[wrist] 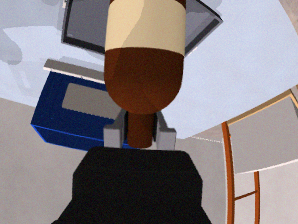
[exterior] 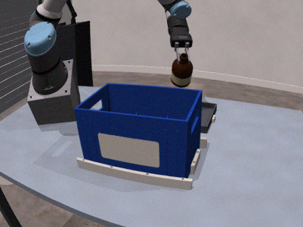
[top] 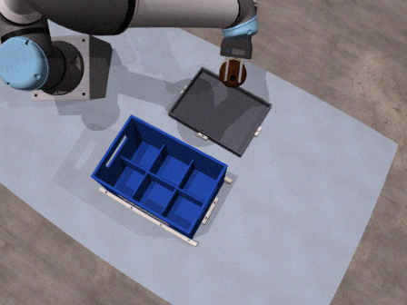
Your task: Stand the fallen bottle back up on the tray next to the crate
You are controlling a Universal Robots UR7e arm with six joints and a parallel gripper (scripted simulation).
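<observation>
The bottle is 1 cm behind my hand, 3 cm to the left of it and 4 cm below it. From my hand the other things lie so: dark tray 2 cm behind, 2 cm to the right, 19 cm below; blue crate 2 cm behind, 30 cm to the right, 12 cm below.
</observation>
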